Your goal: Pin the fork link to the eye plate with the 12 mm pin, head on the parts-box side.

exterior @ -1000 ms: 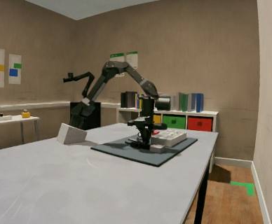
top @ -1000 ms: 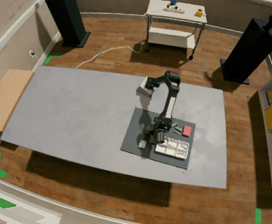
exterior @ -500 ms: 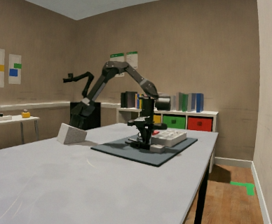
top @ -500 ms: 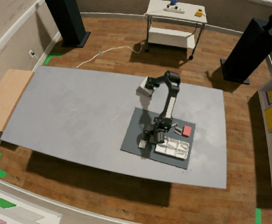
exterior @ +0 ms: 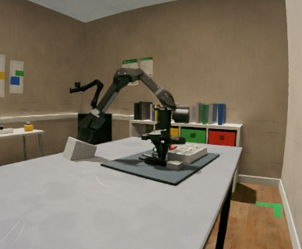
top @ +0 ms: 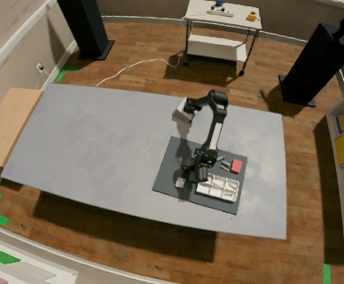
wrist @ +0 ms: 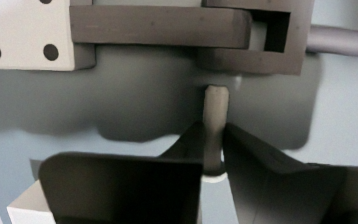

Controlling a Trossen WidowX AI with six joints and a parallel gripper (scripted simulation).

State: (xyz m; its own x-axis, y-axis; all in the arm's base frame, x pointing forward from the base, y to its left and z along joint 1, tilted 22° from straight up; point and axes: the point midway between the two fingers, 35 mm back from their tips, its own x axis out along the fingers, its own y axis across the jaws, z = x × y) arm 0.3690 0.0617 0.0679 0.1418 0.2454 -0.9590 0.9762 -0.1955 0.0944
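My gripper is now 3 cm above the headed pin. Round my hand: eye plate: 5 cm to the right, 3 cm below; then mat: 5 cm to the left, 5 cm below, 1 cm ahead; then fork link: 5 cm to the right, 3 cm below, 3 cm behind.
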